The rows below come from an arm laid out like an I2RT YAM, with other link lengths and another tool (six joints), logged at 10 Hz.
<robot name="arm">
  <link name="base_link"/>
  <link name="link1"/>
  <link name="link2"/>
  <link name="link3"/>
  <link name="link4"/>
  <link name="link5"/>
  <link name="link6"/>
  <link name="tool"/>
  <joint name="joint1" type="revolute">
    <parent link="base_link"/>
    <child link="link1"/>
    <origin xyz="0 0 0.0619" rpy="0 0 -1.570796"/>
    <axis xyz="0 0 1"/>
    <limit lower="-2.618" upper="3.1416"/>
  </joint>
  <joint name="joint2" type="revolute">
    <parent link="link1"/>
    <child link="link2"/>
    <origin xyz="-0.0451 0.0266 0.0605" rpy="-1.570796 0 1.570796"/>
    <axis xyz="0 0 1"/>
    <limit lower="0" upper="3.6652"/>
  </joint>
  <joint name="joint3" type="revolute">
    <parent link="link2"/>
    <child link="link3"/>
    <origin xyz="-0.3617 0 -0.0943" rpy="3.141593 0 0"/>
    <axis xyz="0 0 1"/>
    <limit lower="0" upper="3.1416"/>
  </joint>
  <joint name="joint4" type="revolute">
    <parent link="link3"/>
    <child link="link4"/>
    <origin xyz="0.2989 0.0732 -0.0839" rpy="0 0 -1.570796"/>
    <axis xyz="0 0 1"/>
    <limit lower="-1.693" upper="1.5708"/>
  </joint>
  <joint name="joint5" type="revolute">
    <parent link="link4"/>
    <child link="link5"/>
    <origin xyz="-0.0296 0.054 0.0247" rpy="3.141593 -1.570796 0"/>
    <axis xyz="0 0 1"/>
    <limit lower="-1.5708" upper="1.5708"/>
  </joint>
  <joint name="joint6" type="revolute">
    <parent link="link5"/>
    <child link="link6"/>
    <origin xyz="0 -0.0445 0.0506" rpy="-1.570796 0 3.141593"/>
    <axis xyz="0 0 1"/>
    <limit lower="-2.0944" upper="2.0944"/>
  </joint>
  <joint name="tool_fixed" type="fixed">
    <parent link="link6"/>
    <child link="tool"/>
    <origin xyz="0.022 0.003 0.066" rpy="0 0.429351 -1.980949"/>
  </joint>
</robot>
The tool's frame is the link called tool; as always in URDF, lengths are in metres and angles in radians.
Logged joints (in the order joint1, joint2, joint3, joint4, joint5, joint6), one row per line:
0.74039, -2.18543, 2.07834, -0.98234, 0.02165, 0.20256
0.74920, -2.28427, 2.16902, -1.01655, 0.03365, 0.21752
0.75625, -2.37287, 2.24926, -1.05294, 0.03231, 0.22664
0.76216, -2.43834, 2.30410, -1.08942, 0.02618, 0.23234
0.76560, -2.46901, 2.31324, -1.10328, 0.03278, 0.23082
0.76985, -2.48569, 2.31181, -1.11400, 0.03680, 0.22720
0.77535, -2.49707, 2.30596, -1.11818, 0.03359, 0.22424
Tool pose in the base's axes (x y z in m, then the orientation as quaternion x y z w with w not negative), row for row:
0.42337, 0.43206, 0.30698, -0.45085, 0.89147, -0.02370, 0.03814
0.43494, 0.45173, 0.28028, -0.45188, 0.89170, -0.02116, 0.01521
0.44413, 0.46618, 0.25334, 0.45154, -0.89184, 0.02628, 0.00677
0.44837, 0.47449, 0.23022, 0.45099, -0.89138, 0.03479, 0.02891
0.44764, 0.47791, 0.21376, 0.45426, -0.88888, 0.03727, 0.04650
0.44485, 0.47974, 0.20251, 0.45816, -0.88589, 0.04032, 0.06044
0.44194, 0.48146, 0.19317, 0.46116, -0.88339, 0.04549, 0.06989
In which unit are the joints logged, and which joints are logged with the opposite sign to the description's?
The joints are logged in radians. Opposite sign: joint2, joint5.
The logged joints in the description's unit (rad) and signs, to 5 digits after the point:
0.74039, 2.18543, 2.07834, -0.98234, -0.02165, 0.20256
0.74920, 2.28427, 2.16902, -1.01655, -0.03365, 0.21752
0.75625, 2.37287, 2.24926, -1.05294, -0.03231, 0.22664
0.76216, 2.43834, 2.30410, -1.08942, -0.02618, 0.23234
0.76560, 2.46901, 2.31324, -1.10328, -0.03278, 0.23082
0.76985, 2.48569, 2.31181, -1.11400, -0.03680, 0.22720
0.77535, 2.49707, 2.30596, -1.11818, -0.03359, 0.22424

